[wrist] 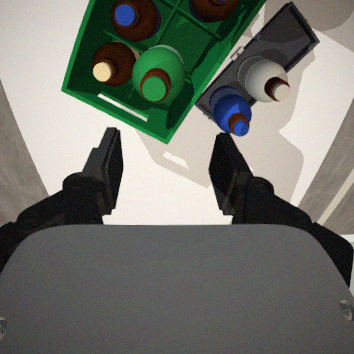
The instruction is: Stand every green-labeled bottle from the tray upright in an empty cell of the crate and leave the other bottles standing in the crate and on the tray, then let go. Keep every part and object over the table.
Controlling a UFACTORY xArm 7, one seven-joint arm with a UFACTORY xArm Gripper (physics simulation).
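Frame: origin at the arm's base, x back, y up, z left, level; millimetres.
Seen in the pictures: gripper, fingertip midpoint: [167,149].
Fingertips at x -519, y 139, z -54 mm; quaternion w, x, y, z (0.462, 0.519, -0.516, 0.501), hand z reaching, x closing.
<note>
Pixels of each thing's top centre, then the offset from my fingertips to it. "*": a spot on its surface instead. Level surfaces: height alone.
- green bottle with a green cap, middle of its top: [153,89] dx +6, dy -117, dz -20 mm
- green crate, surface spot: [115,116] * dx -58, dy -191, dz -89 mm
- brown bottle with a cream cap, middle of its top: [101,72] dx +6, dy -203, dz -106 mm
- brown bottle with a blue cap, middle of its top: [124,14] dx +81, dy -203, dz -68 mm
- brown bottle, surface spot: [212,9] * dx +95, dy -243, dz +51 mm
- dark tray, surface spot: [306,52] * dx +53, dy -341, dz +271 mm
- white bottle, middle of its top: [282,92] dx -7, dy -206, dz +172 mm
- blue bottle, middle of its top: [241,129] dx -76, dy -206, dz +120 mm
- white table top, its level: dy -367 mm
A green bottle with a green cap [159,70] stands upright in a near corner cell of the green crate [115,116]. Beside it in the crate stand a brown bottle with a cream cap [114,61] and a brown bottle with a blue cap [136,19]. Another brown bottle [212,9] shows at the top edge. The dark tray [306,52] right of the crate holds a white bottle [262,79] and a blue bottle [231,106], both standing. My gripper [167,149] is open and empty, back from the crate's near side and apart from the green bottle.
The crate's near wall with its handle slot lies just beyond the fingertips. The tray stands close along the crate's right side. The white table top [37,125] extends under both, with its left and right edges in view and grey floor [17,155] beyond.
</note>
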